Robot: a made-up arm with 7 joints. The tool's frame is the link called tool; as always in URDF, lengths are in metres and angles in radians.
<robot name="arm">
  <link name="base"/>
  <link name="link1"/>
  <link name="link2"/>
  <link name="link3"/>
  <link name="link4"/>
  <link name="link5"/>
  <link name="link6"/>
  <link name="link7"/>
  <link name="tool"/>
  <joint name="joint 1" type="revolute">
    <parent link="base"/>
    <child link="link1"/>
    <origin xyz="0 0 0.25" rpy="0 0 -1.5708"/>
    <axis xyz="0 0 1"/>
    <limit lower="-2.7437" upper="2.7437"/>
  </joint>
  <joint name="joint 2" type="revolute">
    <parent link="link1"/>
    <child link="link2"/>
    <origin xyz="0 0 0" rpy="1.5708 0 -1.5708"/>
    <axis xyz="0 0 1"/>
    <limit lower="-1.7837" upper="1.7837"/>
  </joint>
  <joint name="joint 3" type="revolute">
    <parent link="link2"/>
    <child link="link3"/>
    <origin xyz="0 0.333 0" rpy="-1.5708 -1.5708 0"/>
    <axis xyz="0 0 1"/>
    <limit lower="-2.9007" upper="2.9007"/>
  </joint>
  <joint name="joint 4" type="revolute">
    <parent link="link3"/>
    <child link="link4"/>
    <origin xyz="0 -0.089 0" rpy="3.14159 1.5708 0"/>
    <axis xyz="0 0 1"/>
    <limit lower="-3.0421" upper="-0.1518"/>
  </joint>
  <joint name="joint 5" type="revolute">
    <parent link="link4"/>
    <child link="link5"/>
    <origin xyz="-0.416 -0.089 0" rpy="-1.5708 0 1.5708"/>
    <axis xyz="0 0 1"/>
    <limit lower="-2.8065" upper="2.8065"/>
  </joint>
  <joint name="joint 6" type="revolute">
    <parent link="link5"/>
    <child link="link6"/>
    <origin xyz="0 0 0" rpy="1.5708 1.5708 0"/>
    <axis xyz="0 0 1"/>
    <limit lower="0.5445" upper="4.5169"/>
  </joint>
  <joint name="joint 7" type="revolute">
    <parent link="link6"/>
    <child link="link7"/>
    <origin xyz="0 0.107 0" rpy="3.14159 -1.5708 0"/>
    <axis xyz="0 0 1"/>
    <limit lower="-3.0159" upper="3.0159"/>
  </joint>
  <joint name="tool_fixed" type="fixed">
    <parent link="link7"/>
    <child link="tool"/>
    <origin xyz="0 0 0" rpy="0 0 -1.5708"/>
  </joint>
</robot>
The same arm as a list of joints. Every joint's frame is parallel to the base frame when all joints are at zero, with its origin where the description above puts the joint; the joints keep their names.
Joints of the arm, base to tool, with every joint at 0 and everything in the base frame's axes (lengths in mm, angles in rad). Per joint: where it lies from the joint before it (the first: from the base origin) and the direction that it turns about. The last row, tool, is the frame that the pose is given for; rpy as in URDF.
joint 1: origin 0.0 0.0 250.0 axis 0 0 1
joint 2: origin 0.0 0.0 0.0 axis 0 1 0
joint 3: origin 0.0 0.0 333.0 axis 0 0 1
joint 4: origin 89.0 0.0 0.0 axis 0 -1 0
joint 5: origin -89.0 0.0 416.0 axis 0 0 1
joint 6: origin 0.0 0.0 0.0 axis 0 -1 0
joint 7: origin 107.0 0.0 0.0 axis 0 0 -1
tool: origin 0.0 0.0 0.0 rpy 3.1416 0.0000 0.0000
Joint limits (rad, base to tool): -2.7437..2.7437 -1.7837..1.7837 -2.9007..2.9007 -3.0421..-0.1518 -2.8065..2.8065 0.5445..4.5169 -3.0159..3.0159

